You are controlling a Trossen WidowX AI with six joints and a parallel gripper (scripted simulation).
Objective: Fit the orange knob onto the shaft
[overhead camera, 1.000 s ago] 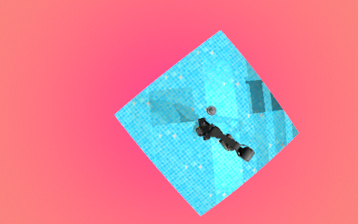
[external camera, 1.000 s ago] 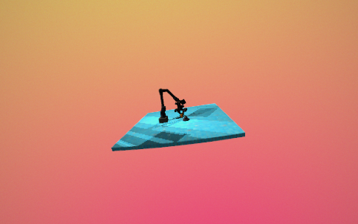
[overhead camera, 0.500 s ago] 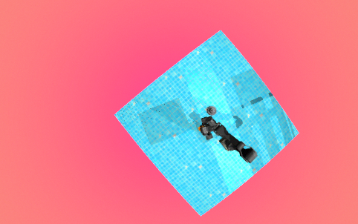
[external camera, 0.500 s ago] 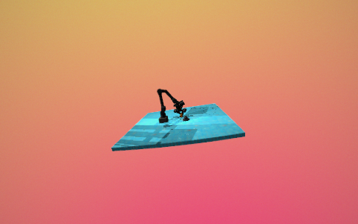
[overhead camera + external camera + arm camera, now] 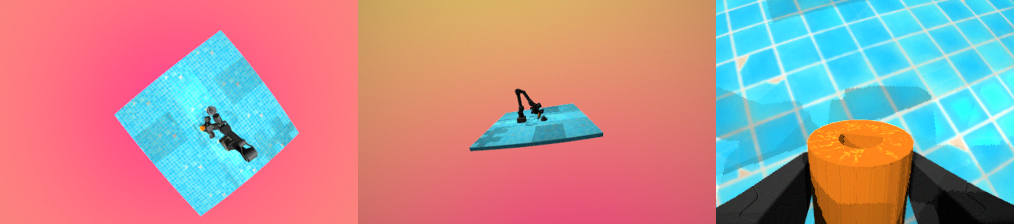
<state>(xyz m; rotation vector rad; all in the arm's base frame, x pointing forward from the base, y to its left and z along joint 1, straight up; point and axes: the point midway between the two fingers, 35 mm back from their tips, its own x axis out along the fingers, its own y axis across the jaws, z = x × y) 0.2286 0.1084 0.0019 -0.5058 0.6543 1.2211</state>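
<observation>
The orange knob lies 2 cm to the right of my gripper tip. The rest, counted from my gripper tip: round pedestal: 16 cm to the right, 8 cm ahead, 1 cm below.
</observation>
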